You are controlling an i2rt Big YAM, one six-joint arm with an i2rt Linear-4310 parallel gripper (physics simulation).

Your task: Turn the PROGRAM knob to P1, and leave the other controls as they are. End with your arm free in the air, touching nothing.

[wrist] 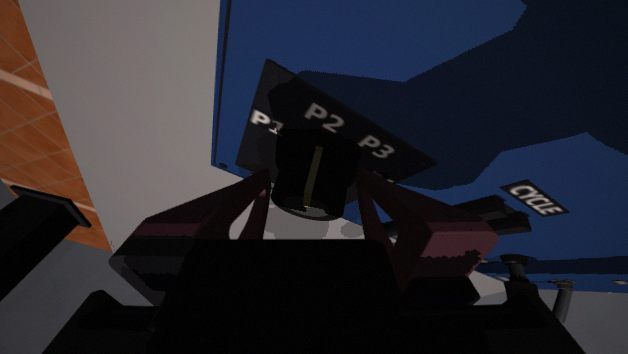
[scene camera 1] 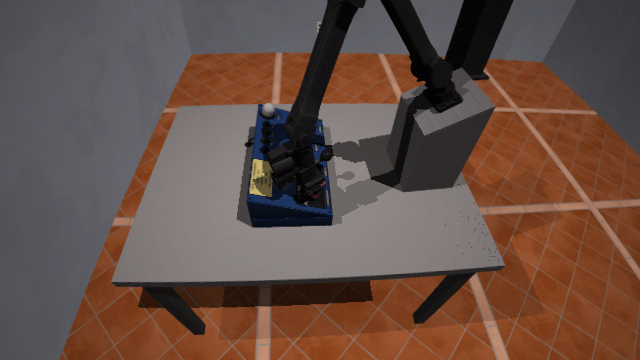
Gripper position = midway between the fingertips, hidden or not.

In view: my gripper (wrist: 313,176) and a blue console (scene camera 1: 268,207).
The blue console is seen too in the wrist view (wrist: 509,117).
